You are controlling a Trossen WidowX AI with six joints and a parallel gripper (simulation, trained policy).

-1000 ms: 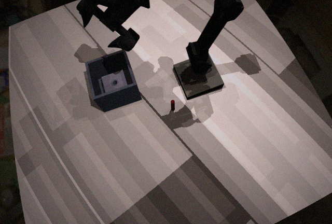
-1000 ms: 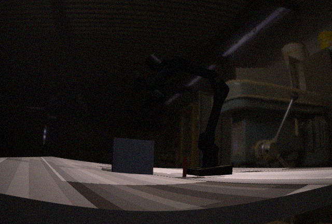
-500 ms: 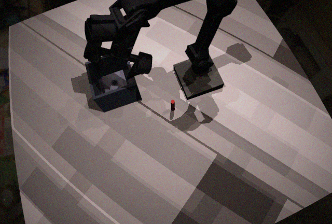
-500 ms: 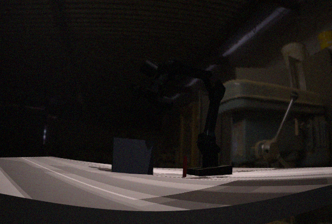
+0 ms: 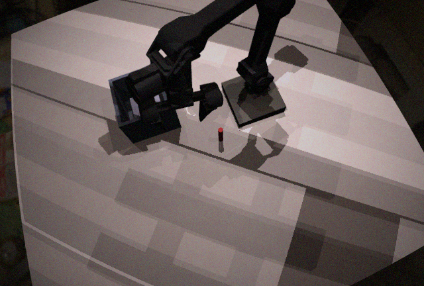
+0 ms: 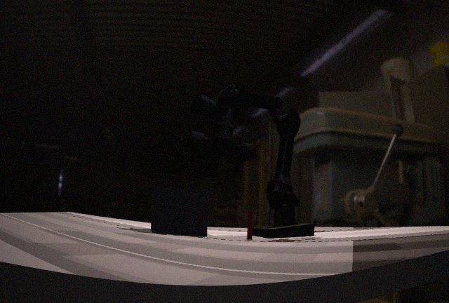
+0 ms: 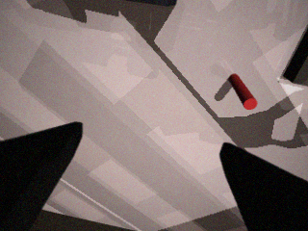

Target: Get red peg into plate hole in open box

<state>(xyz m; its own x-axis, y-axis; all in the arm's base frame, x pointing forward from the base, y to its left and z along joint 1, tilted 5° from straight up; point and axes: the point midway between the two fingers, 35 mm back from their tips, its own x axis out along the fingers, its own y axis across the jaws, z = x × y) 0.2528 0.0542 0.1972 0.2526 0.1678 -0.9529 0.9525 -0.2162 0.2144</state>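
Right now the red peg is 140 mm below my gripper tip, 90 mm behind it and 30 mm to the left of it. Also, from my gripper tip: plate (160 mm to the right, 130 mm below, 60 mm ahead).
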